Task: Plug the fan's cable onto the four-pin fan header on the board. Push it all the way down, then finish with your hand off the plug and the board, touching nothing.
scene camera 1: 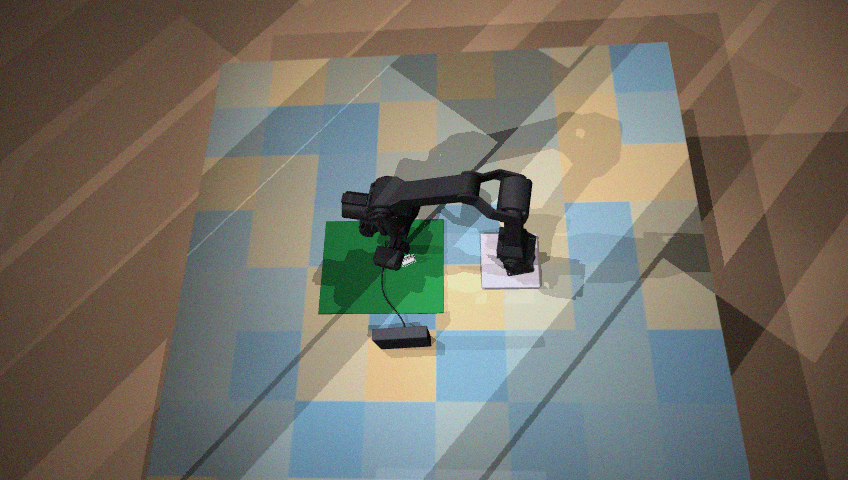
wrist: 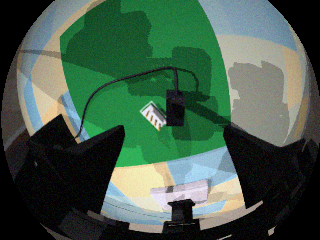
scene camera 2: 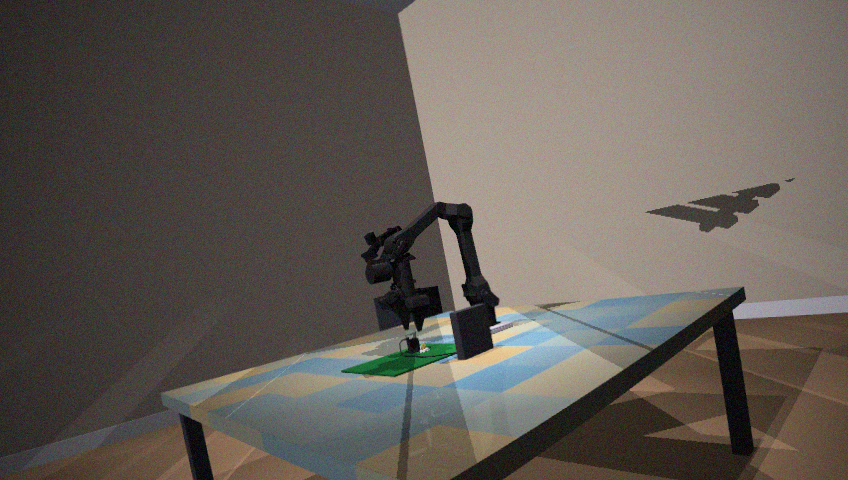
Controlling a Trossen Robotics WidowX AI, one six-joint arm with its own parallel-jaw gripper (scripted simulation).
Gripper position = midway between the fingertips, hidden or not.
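There's a black fan block (scene camera 2: 471, 328) here, and scene camera 1 shows the block (scene camera 1: 418, 336), as does the wrist view, where the block is at (wrist: 56, 133). As for my gripper (scene camera 2: 413, 330), it's open and holds nothing; you'd find the gripper (scene camera 1: 402, 241) in scene camera 1 too, and the wrist view has the gripper (wrist: 176, 130) as well.
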